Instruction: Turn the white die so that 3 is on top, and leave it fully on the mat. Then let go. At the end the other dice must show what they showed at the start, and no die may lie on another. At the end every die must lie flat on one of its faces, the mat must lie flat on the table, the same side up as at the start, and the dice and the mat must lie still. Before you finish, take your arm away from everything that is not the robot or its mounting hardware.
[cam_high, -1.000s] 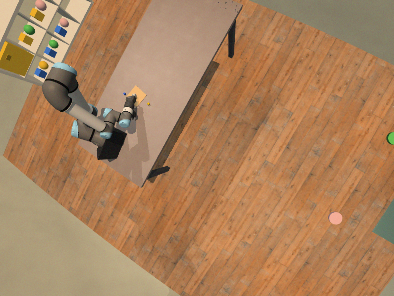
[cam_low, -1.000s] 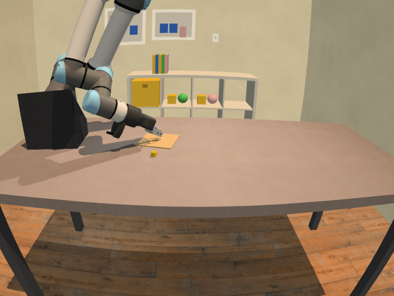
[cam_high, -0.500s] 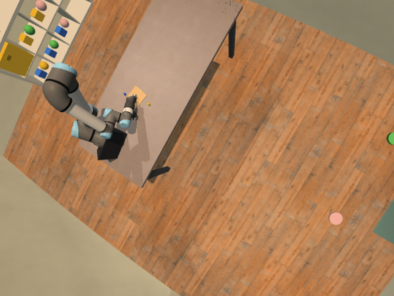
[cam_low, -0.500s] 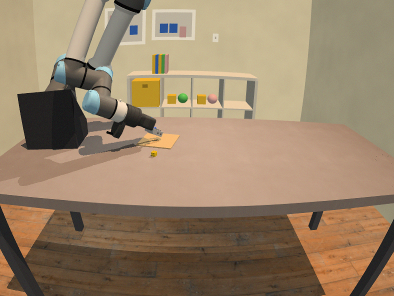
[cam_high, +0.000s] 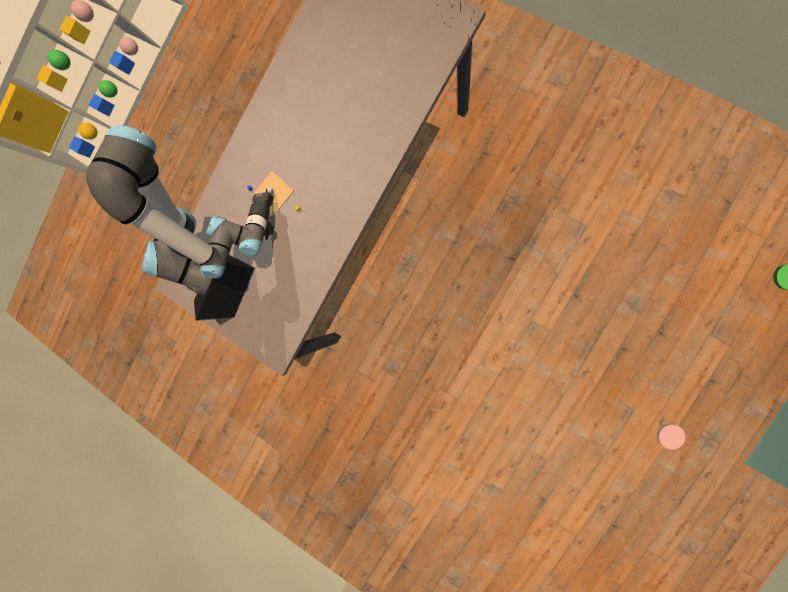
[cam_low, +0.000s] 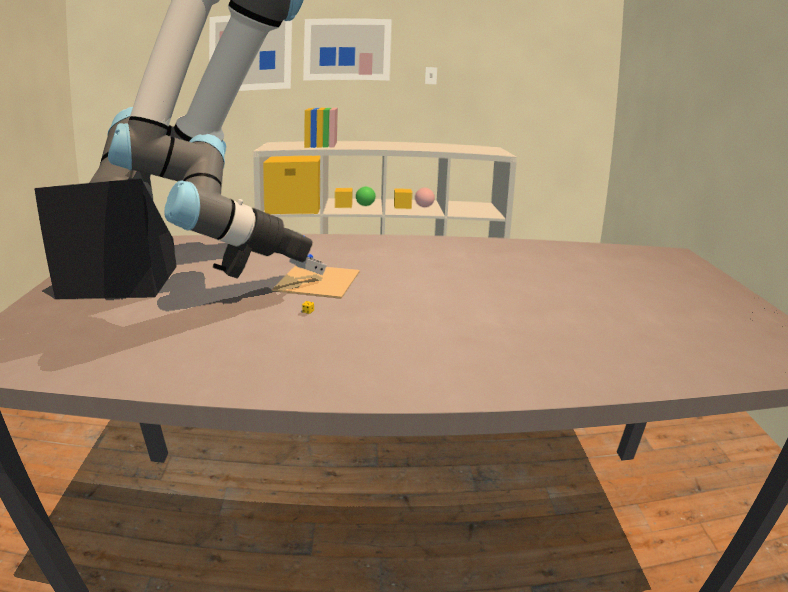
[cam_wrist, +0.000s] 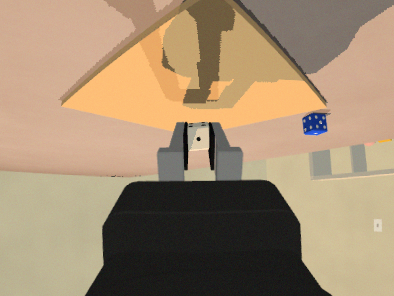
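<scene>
The mat is 3 cm below my hand. From my hand the other things lie so: yellow die 14 cm to the right, 3 cm below, 1 cm behind; then white die 1 cm to the left, 1 cm below, 1 cm ahead; then blue die 11 cm to the left, 3 cm below, 1 cm behind.
</scene>
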